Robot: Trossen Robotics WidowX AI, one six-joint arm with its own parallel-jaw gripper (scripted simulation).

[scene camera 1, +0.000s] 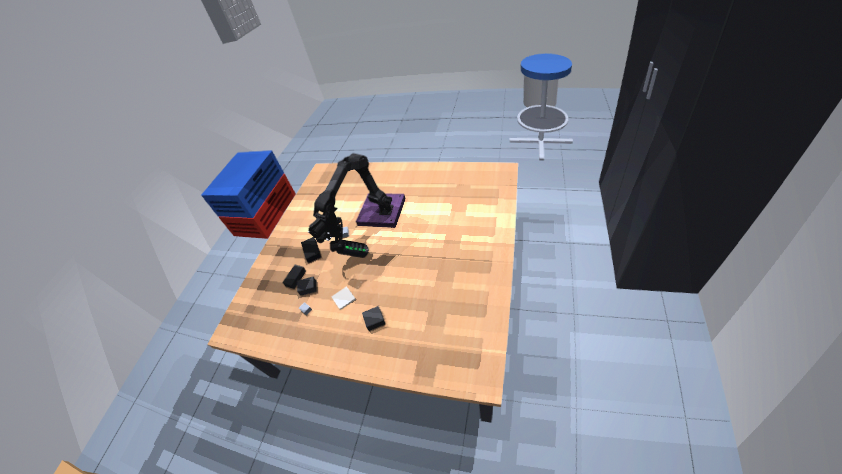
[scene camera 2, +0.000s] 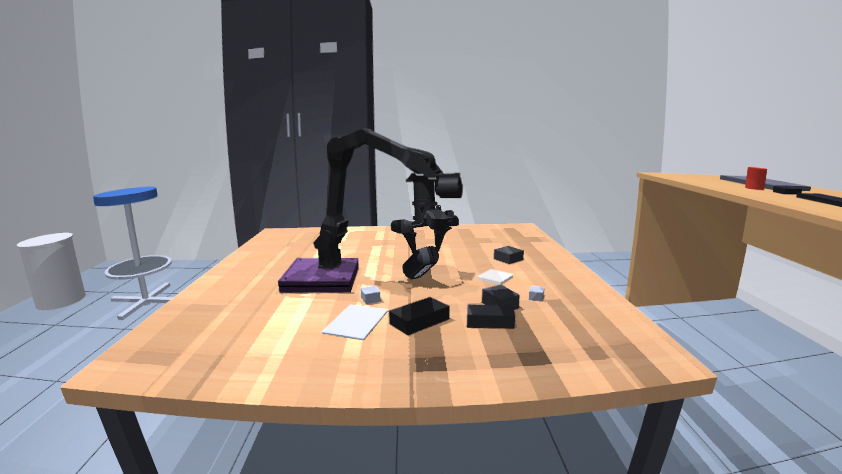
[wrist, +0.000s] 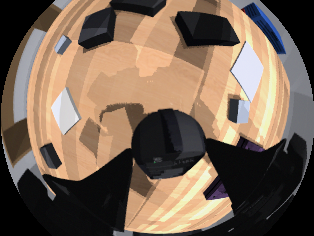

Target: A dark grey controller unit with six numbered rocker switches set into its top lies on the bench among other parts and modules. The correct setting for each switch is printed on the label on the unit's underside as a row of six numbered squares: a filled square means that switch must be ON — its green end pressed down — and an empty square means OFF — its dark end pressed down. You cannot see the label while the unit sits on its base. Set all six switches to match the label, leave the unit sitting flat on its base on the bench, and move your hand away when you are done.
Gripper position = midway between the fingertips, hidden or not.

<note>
I see my gripper (scene camera 2: 426, 253), a white plate (wrist: 66, 113) and a white sheet (scene camera 2: 356, 322).
The white sheet also shows in the wrist view (wrist: 247, 69). My gripper also shows in the wrist view (wrist: 170, 148).
</note>
